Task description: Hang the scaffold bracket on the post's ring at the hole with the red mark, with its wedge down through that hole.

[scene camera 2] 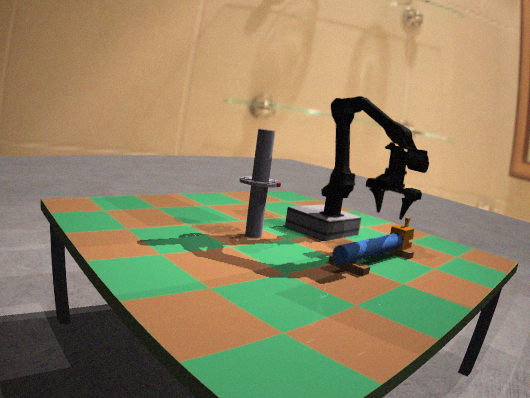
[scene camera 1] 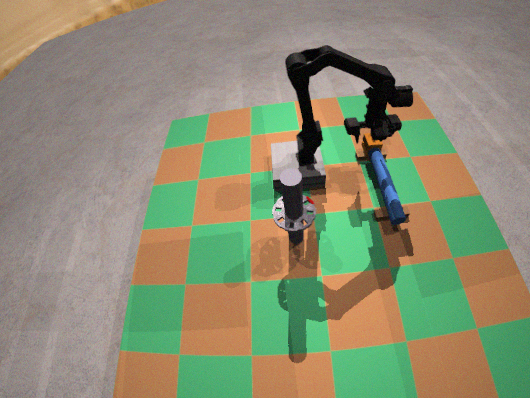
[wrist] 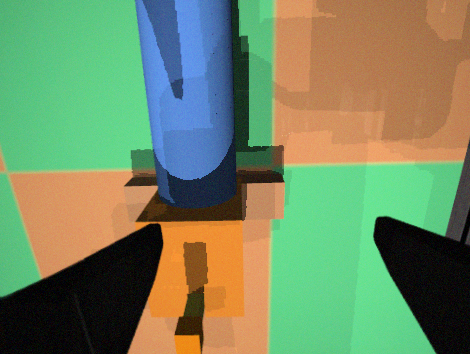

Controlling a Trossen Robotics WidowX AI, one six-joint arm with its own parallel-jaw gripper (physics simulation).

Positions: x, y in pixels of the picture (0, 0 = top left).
Labels:
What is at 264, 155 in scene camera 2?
A grey post.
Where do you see a scaffold bracket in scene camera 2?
399, 237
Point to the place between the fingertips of my gripper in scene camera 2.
389, 216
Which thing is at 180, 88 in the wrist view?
A scaffold bracket.

